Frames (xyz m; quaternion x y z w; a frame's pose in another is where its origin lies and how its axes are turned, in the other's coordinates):
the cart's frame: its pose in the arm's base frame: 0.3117 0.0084 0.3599 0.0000 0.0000 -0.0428 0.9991
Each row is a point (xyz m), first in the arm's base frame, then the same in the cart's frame.
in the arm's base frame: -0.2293 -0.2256 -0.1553
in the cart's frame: -0.5190 -0.2794 -0.5152
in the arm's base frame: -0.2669 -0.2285 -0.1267
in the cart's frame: -0.5562 -0.2855 -0.4866
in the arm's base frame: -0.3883 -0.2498 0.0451
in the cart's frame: -0.6754 -0.3171 -0.3148
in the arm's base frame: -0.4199 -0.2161 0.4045
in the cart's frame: -0.7097 -0.2862 0.0446
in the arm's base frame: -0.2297 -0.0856 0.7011
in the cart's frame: -0.5314 -0.1400 0.3412
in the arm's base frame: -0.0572 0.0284 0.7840
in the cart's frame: -0.3693 -0.0116 0.4241
